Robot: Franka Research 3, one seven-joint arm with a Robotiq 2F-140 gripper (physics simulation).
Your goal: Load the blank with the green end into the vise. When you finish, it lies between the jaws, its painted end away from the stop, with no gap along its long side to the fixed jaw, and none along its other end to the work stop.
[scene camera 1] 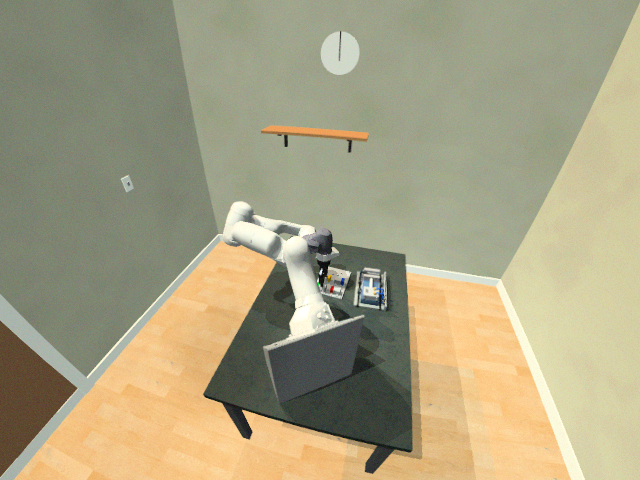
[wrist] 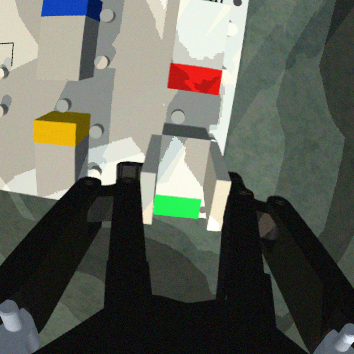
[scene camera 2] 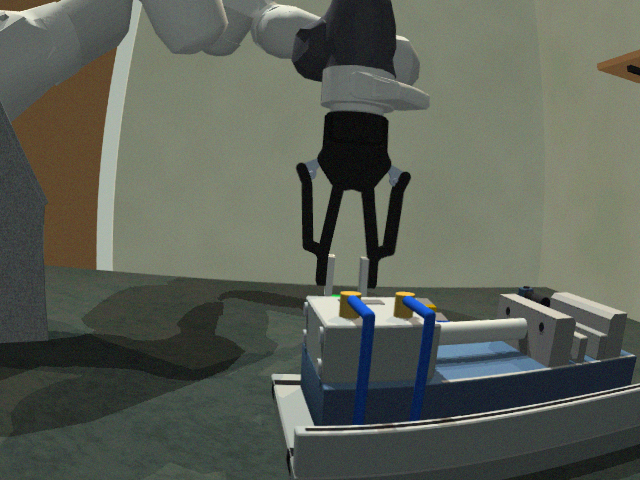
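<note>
The blank with the green end point(wrist: 177, 206) lies on the light tray point(wrist: 137, 65), its green end at the tray's edge; a bit of green also shows behind the vise in scene camera 2. My gripper point(wrist: 181, 156) point(scene camera 2: 346, 276) point(scene camera 1: 321, 281) points down over it and is shut on it, one pad along each long side. The pad tips are hidden behind the vise in scene camera 2. The vise point(scene camera 1: 366, 284) point(scene camera 2: 465, 395) has a blue base, a grey block with two blue handles, and two grey jaws at its far right end in scene camera 2.
Blanks with a red end point(wrist: 195, 78), a yellow end point(wrist: 55, 132) and a blue end point(wrist: 62, 7) stand near the held one, among short round pegs. The vise stands to the right of the tray in scene camera 1. A grey panel point(scene camera 1: 315, 359) stands near the arm's base.
</note>
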